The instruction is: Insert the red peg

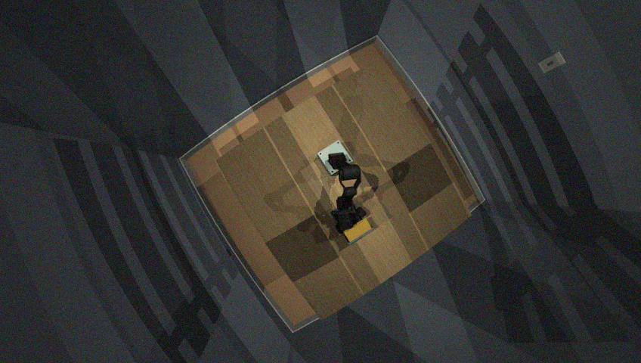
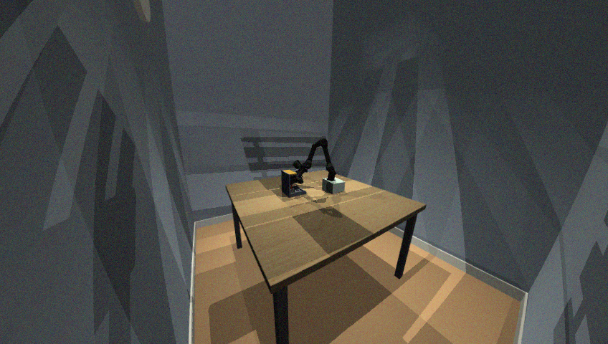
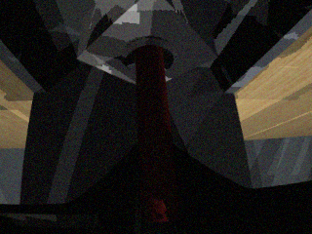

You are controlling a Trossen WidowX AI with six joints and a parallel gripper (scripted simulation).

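My gripper tip is 1 cm past the yellow roof and 12 cm below it. Also, from my gripper tip: red peg: 3 cm behind, 1 cm below.
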